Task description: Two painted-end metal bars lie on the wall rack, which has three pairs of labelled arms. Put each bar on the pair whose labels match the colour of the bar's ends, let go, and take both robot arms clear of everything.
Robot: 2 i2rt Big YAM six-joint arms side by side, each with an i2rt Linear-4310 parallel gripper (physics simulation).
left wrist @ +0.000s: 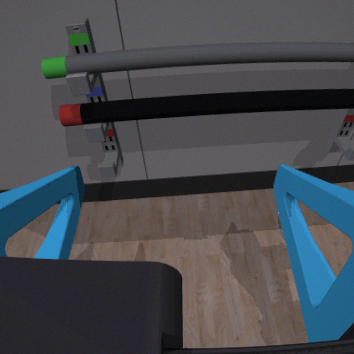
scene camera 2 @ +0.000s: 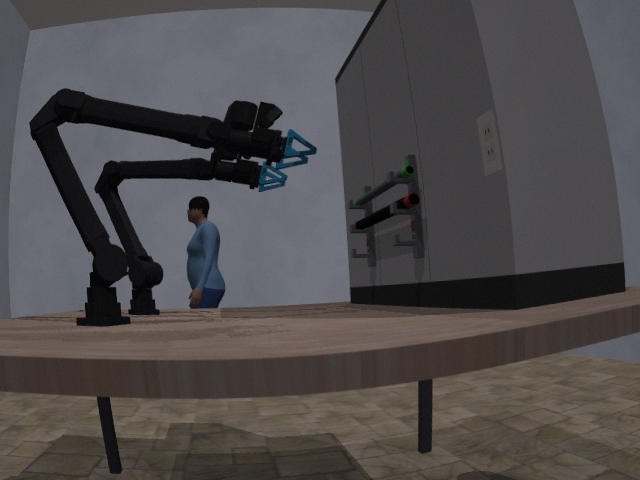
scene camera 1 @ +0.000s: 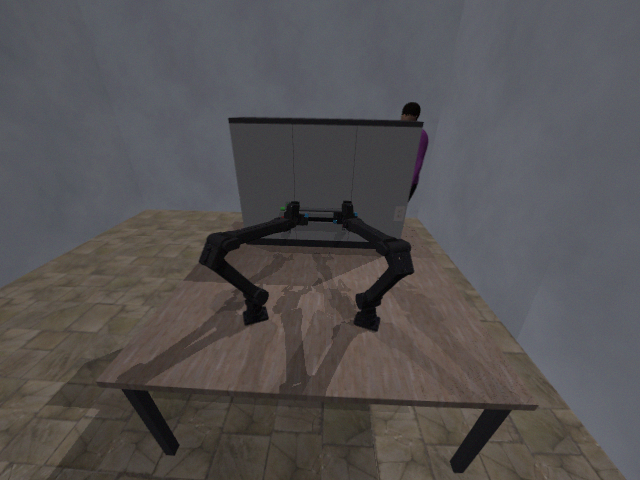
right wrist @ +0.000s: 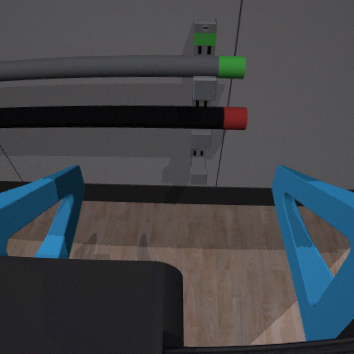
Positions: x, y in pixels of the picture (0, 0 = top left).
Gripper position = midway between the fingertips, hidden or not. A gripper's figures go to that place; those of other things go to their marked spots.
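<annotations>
The left gripper point(scene camera 2: 285, 180) is 153 cm from the lens, while the right gripper point(scene camera 2: 312, 156) is 127 cm from the lens. A grey wall panel point(scene camera 2: 554, 205) stands 95 cm from the lens, and a dark base strip point(scene camera 2: 499, 292) is 94 cm from the lens.
</annotations>
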